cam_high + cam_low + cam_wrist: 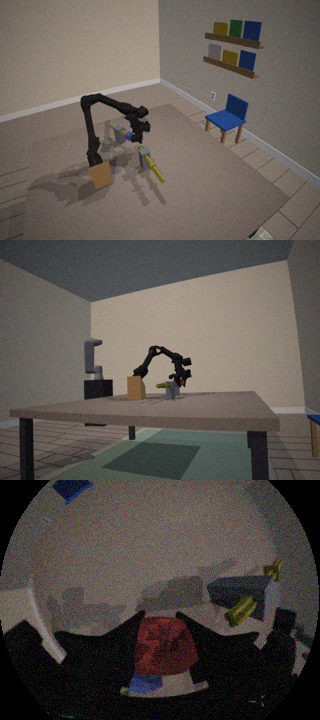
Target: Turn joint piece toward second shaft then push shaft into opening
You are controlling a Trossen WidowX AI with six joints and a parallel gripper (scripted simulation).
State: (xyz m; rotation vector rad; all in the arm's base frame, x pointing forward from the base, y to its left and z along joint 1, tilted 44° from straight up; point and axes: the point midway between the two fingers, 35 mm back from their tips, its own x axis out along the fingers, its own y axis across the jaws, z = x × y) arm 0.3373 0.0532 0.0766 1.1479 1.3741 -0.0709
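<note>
My gripper tip is 20 mm past the red joint piece, 20 mm to the right of it and 30 mm below it.
</note>
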